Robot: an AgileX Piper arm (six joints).
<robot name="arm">
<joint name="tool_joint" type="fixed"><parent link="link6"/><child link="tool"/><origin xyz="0 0 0" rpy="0 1.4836 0"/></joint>
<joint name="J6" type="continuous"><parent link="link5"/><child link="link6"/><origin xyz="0.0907 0 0.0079" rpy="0 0 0"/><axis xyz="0.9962 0 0.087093"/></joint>
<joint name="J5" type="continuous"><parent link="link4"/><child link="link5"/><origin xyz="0 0 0" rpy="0 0 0"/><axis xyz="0 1 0"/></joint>
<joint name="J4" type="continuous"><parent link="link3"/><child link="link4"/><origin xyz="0.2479 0 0.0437" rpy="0 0 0"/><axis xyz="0.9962 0 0.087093"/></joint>
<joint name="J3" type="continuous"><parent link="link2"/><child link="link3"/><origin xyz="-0.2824 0 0.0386" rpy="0 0 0"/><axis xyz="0 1 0"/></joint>
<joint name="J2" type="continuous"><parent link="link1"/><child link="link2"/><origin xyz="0 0 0" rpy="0 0 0"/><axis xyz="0 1 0"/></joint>
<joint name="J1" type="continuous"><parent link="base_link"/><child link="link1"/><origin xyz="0 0 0.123" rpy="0 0 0"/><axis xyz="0 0 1"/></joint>
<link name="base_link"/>
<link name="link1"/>
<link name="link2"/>
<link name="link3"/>
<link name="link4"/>
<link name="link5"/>
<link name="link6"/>
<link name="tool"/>
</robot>
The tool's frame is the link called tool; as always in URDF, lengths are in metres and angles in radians. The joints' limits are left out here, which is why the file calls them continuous.
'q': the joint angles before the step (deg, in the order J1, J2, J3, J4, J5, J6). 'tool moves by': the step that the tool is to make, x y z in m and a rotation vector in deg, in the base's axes. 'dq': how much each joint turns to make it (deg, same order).
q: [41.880, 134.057, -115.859, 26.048, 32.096, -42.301]
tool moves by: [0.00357, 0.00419, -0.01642, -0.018, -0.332, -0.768]
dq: [0.223, 2.091, -0.175, 0.066, -2.379, -0.060]
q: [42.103, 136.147, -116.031, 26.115, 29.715, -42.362]
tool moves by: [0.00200, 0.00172, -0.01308, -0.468, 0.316, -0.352]
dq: [0.057, 1.497, -0.030, 0.014, -1.015, -0.037]
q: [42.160, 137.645, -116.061, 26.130, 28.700, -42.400]
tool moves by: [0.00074, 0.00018, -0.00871, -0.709, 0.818, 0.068]
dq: [-0.055, 0.939, -0.094, -0.001, 0.268, -0.015]
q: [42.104, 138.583, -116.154, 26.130, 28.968, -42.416]
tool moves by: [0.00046, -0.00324, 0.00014, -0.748, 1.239, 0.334]
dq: [-0.401, -0.139, -0.103, -0.013, 1.838, 0.060]
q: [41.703, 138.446, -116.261, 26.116, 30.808, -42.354]
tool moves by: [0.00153, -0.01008, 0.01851, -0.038, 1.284, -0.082]
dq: [-1.122, -2.242, -0.104, -0.077, 3.537, 0.682]
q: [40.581, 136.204, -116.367, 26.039, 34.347, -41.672]
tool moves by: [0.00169, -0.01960, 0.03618, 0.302, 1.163, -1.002]
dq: [-1.963, -4.363, -0.108, -0.854, 5.164, 1.994]
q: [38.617, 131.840, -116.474, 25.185, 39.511, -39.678]
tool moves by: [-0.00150, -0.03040, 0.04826, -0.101, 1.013, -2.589]
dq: [-2.654, -6.100, -0.029, -2.428, 6.450, 4.009]
